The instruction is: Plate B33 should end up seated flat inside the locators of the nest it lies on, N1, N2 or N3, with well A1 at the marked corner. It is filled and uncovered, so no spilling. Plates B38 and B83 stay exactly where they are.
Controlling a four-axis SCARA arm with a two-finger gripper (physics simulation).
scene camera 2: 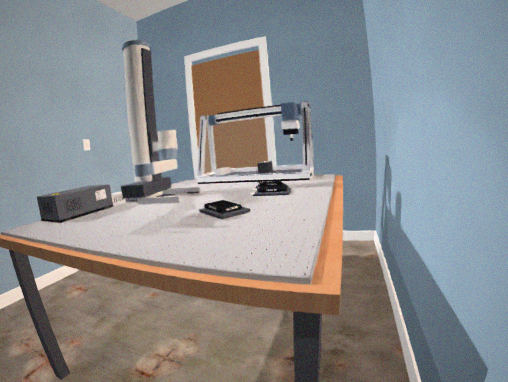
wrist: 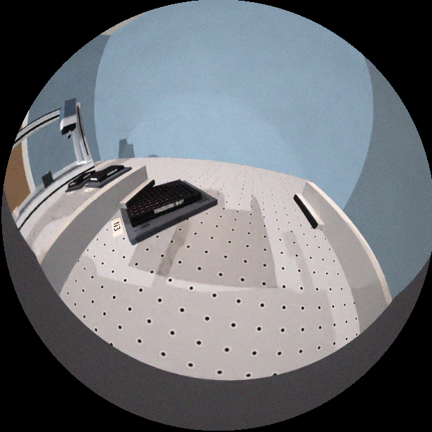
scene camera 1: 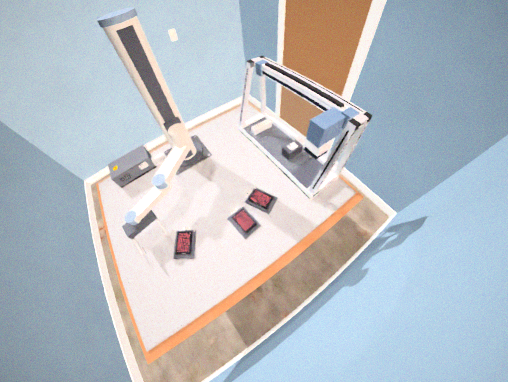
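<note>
A black plate with red wells lies on the dark nest marked N3; its label is too blurred to read, and I cannot tell whether it is fully flat. Two more red-welled plates, one nearer and one farther, lie on their own dark nests; their labels are unreadable. My gripper is open and low over the table. In the wrist view its left fingertip overlaps the N3 plate's far left corner; contact cannot be told. The right fingertip is well off to the right.
A gantry frame stands on a dark base beyond the two farther plates, with a small dark block on it. A grey box stands near the arm's base. The perforated board has an orange-brown table edge.
</note>
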